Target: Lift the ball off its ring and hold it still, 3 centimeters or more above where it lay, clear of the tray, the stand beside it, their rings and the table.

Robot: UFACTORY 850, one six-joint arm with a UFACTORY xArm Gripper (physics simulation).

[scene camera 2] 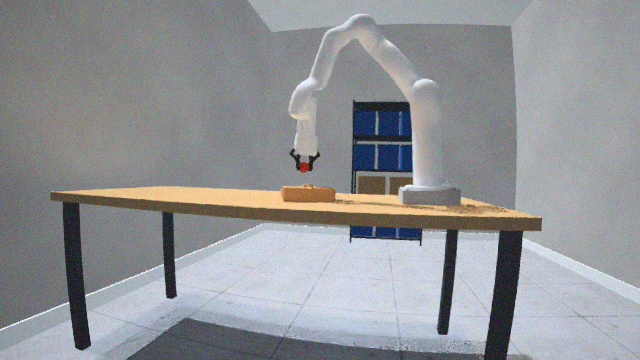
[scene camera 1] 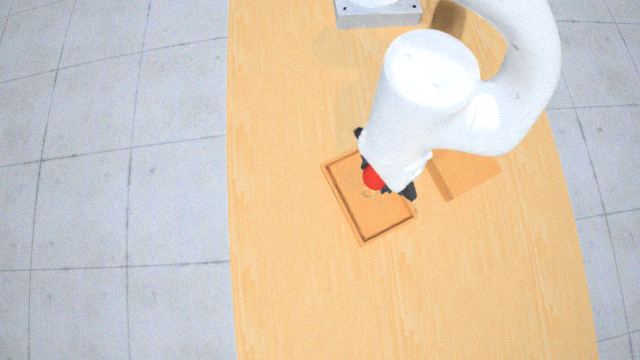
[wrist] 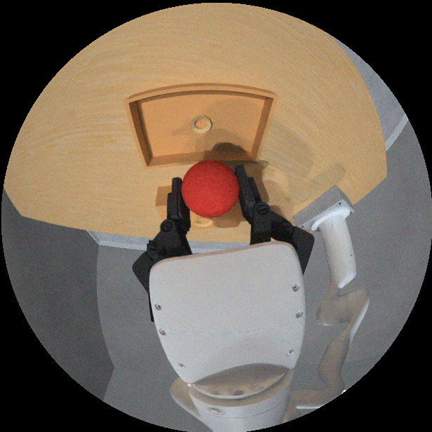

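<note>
The red ball (scene camera 1: pixel 373 178) (scene camera 2: pixel 304 168) (wrist: pixel 210 190) is between the two black fingers of my gripper (scene camera 1: pixel 374 176) (scene camera 2: pixel 304 166) (wrist: pixel 209 180), which is shut on it. In the scene camera 2 view a gap shows between the ball and the orange tray (scene camera 1: pixel 344 204) (scene camera 2: pixel 308 194) (wrist: pixel 165 135) below. The tray's pale ring (wrist: pixel 194 124) is uncovered on its floor. The orange stand (scene camera 1: pixel 472 172) (wrist: pixel 162 196) is beside the tray, partly hidden by the arm in the scene camera 1 view and by the ball and fingers in the wrist view. A pale ring (wrist: pixel 203 223) shows on it.
The wooden table (scene camera 1: pixel 300 300) (scene camera 2: pixel 240 209) (wrist: pixel 75 150) carries the tray and stand. The grey robot base (scene camera 1: pixel 378 21) (scene camera 2: pixel 430 196) stands on it, and the white arm arches over. A shelf unit (scene camera 2: pixel 354 150) with blue bins stands behind the table.
</note>
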